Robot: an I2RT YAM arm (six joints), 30 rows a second.
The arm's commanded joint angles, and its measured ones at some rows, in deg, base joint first. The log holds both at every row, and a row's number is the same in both.
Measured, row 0:
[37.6, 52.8, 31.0, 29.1, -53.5, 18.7]
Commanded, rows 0 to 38:
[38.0, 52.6, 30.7, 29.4, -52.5, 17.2]
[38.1, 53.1, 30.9, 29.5, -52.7, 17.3]
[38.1, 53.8, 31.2, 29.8, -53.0, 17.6]
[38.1, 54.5, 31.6, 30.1, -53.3, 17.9]
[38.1, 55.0, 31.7, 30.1, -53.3, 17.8]
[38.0, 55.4, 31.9, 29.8, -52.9, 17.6]
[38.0, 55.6, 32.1, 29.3, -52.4, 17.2]
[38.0, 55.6, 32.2, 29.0, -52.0, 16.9]
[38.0, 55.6, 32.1, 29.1, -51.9, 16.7]
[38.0, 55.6, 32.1, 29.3, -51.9, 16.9]
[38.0, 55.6, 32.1, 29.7, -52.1, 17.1]
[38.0, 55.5, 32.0, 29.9, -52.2, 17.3]
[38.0, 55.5, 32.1, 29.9, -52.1, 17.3]
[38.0, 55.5, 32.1, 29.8, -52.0, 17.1]
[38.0, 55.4, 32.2, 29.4, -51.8, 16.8]
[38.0, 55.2, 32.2, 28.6, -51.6, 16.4]
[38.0, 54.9, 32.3, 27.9, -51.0, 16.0]
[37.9, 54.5, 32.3, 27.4, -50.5, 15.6]
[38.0, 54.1, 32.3, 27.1, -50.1, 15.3]
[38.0, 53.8, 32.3, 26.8, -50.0, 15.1]
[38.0, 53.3, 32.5, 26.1, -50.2, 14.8]
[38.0, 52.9, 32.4, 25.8, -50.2, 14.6]
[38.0, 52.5, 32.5, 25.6, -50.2, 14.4]
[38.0, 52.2, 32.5, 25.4, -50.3, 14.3]
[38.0, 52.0, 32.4, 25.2, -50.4, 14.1]
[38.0, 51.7, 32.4, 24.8, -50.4, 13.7]
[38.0, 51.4, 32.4, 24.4, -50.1, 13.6]
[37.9, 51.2, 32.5, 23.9, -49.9, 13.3]
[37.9, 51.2, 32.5, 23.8, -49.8, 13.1]
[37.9, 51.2, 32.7, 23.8, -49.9, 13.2]
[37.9, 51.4, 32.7, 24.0, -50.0, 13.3]
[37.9, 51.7, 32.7, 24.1, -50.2, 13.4]
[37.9, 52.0, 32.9, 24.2, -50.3, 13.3]
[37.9, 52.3, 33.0, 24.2, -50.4, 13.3]
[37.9, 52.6, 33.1, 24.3, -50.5, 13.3]
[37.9, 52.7, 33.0, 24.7, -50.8, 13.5]
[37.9, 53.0, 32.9, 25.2, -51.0, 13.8]
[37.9, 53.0, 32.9, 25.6, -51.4, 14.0]
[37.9, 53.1, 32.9, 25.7, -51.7, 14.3]
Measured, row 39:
[37.6, 52.9, 31.1, 24.2, -50.9, 14.4]
